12 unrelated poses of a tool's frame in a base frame.
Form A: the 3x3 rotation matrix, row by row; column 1 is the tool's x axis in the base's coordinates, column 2 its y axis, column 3 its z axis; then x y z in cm. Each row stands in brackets.
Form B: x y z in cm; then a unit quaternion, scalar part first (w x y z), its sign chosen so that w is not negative. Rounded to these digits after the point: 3 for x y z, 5 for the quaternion.
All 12 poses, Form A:
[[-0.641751 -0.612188 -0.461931], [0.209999 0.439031 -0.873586], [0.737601 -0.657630 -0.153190]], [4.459 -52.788 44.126]
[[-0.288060 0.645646 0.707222], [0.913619 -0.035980 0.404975], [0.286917 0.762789 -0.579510]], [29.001 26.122 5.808]
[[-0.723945 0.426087 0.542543], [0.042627 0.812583 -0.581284], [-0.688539 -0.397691 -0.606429]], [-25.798 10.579 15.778]
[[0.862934 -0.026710 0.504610], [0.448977 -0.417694 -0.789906], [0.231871 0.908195 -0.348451]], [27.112 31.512 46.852]
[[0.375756 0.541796 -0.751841], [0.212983 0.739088 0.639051], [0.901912 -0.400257 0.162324]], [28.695 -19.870 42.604]
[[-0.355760 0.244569 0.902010], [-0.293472 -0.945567 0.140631], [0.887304 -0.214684 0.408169]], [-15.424 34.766 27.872]
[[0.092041 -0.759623 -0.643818], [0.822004 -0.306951 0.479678], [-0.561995 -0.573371 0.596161]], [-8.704 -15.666 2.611]
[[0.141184 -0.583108 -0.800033], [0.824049 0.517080 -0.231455], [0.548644 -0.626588 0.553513]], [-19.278 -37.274 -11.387]
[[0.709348 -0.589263 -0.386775], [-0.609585 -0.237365 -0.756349], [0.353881 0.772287 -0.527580]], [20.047 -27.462 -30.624]
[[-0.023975 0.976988 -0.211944], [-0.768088 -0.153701 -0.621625], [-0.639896 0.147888 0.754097]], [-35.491 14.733 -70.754]
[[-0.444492 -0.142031 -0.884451], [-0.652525 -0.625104 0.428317], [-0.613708 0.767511 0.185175]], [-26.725 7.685 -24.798]
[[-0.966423 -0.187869 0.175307], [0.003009 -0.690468 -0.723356], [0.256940 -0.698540 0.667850]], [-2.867 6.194 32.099]
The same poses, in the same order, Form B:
4.459 -52.788 44.126 0.40128 0.13454 -0.74732 0.51223
29.001 26.122 5.808 0.15528 0.57607 0.67668 0.43143
-25.798 10.579 15.778 0.34721 0.13219 0.88642 -0.27610
27.112 31.512 46.852 0.52364 0.81072 0.13021 0.22711
28.695 -19.870 42.604 0.75451 -0.34436 -0.54795 -0.10895
-15.424 34.766 27.872 0.16343 -0.54352 0.02249 -0.82303
-8.704 -15.666 2.611 0.58763 -0.44800 -0.03481 0.67288
-19.278 -37.274 -11.387 0.74360 -0.13284 -0.45343 0.47309
20.047 -27.462 -30.624 0.48590 0.78649 -0.38107 -0.01046
-35.491 14.733 -70.754 0.62778 0.30644 0.17042 -0.69494
-26.725 7.685 -24.798 0.16998 0.49886 -0.39819 -0.75079
-2.867 6.194 32.099 0.05234 0.11853 -0.38991 0.91169

